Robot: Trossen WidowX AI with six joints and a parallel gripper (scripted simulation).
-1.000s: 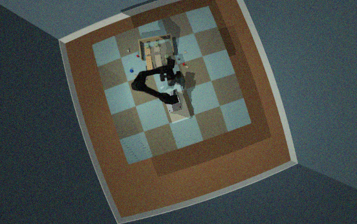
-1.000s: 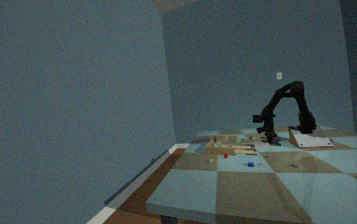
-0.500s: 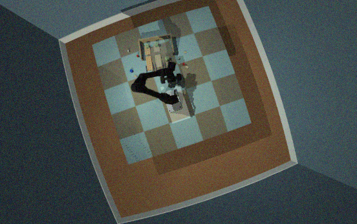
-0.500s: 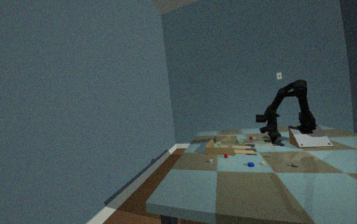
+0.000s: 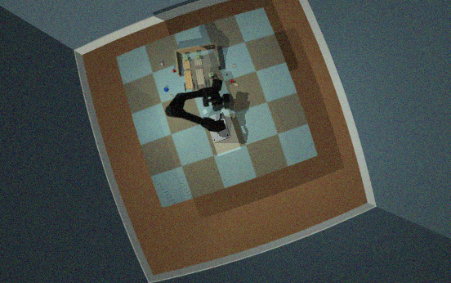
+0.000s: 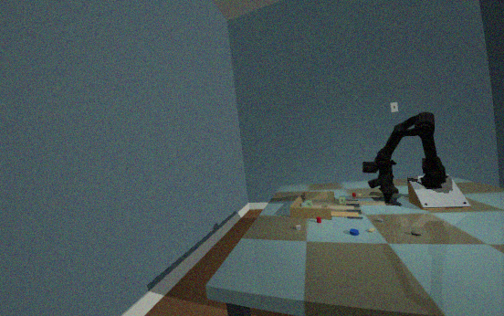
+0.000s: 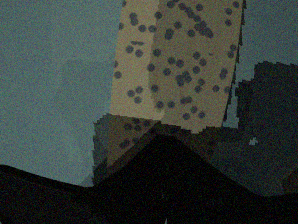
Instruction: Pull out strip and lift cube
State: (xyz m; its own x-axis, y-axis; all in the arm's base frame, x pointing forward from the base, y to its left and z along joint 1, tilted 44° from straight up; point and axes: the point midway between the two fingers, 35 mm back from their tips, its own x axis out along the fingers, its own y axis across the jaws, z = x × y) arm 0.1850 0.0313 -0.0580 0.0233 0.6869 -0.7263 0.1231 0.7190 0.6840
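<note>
The strip is 10 cm ahead of my gripper tip and 1 cm to the right of it.
</note>
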